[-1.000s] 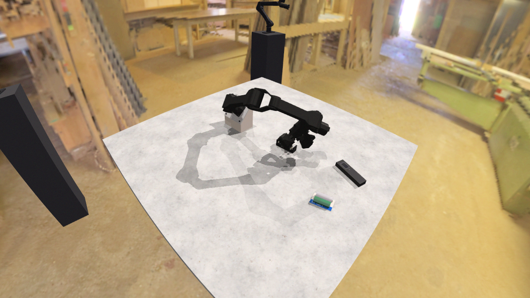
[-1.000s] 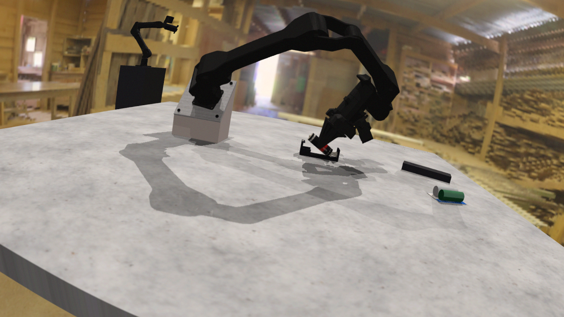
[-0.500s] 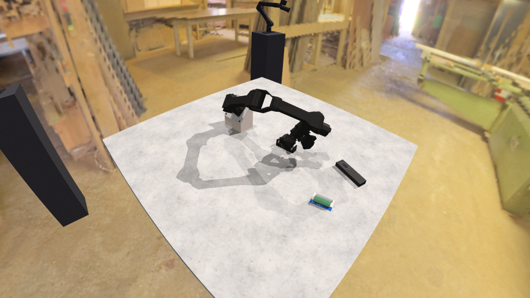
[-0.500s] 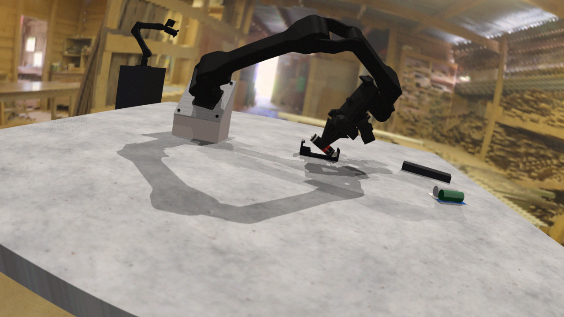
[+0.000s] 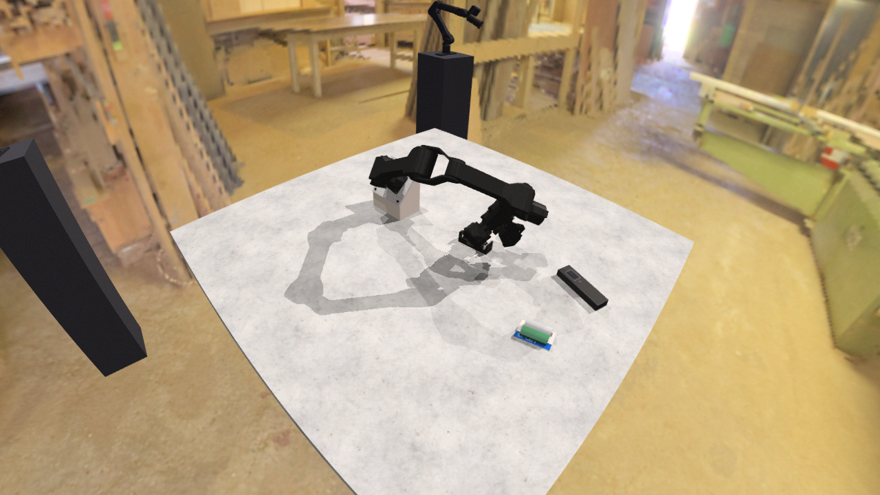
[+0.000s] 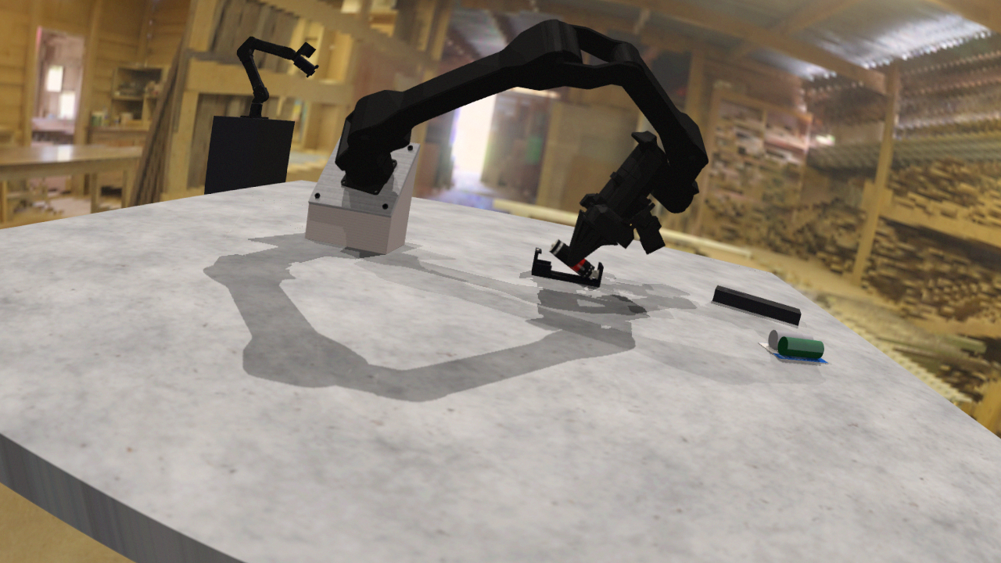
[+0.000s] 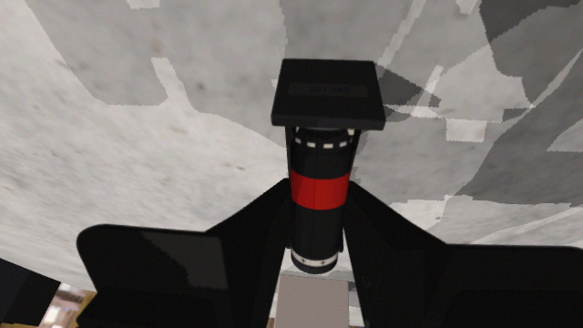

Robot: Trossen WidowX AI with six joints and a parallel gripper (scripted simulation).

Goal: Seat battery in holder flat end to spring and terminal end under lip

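Now: the grey metal contact 3 cm ahead of my gripper tip, 1 cm to the left of it and 1 cm below it. Round my gripper tip: battery 1 cm above; black bar-shaped device 32 cm ahead, 9 cm to the left, 1 cm below.
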